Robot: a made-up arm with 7 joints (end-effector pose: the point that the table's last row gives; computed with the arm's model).
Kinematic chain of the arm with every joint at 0, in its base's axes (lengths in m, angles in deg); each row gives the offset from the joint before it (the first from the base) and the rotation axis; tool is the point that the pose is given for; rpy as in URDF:
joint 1: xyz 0 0 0.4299 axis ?
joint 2: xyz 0 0 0 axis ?
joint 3: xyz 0 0 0.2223 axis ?
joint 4: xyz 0.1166 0 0 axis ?
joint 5: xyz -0.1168 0 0.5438 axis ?
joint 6: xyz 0 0 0 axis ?
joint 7: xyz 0.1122 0 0 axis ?
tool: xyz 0 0 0 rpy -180 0 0
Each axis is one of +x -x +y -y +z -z.
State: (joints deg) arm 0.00 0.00 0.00 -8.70 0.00 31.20 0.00
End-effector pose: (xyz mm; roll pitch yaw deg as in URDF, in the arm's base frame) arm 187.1 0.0 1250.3 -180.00 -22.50 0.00
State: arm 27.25 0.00 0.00 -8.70 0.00 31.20 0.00
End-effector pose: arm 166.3 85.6 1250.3 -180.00 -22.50 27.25
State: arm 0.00 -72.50 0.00 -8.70 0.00 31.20 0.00
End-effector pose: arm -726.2 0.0 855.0 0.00 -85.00 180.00
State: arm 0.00 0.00 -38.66 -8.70 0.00 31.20 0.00
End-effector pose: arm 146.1 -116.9 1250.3 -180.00 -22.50 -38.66
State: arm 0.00 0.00 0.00 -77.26 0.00 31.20 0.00
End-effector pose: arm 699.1 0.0 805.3 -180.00 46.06 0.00
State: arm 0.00 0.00 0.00 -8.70 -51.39 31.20 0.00
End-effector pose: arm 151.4 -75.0 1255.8 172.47 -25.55 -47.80
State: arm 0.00 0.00 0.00 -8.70 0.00 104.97 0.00
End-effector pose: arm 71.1 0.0 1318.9 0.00 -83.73 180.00
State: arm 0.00 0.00 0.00 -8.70 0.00 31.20 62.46
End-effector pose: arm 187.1 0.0 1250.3 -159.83 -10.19 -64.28
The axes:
joint 1: +z
joint 2: +y
joint 3: +z
joint 4: -y
joint 5: +z
joint 6: -y
joint 7: -z

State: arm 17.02 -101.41 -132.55 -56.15 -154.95 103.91 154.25
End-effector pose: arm -411.8 -601.9 -95.4 -124.46 -60.87 107.20
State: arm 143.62 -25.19 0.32 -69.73 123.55 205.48 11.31
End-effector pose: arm -205.8 252.6 1076.7 -43.05 49.20 68.93
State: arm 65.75 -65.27 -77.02 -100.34 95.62 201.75 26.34
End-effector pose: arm 499.3 -442.5 565.7 160.57 76.13 142.79
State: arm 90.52 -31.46 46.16 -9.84 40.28 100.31 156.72
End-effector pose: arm -58.2 -398.7 1229.0 -83.88 41.43 92.36
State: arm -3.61 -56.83 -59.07 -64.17 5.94 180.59 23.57
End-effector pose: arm -446.2 -412.3 1002.5 -50.89 5.40 171.82
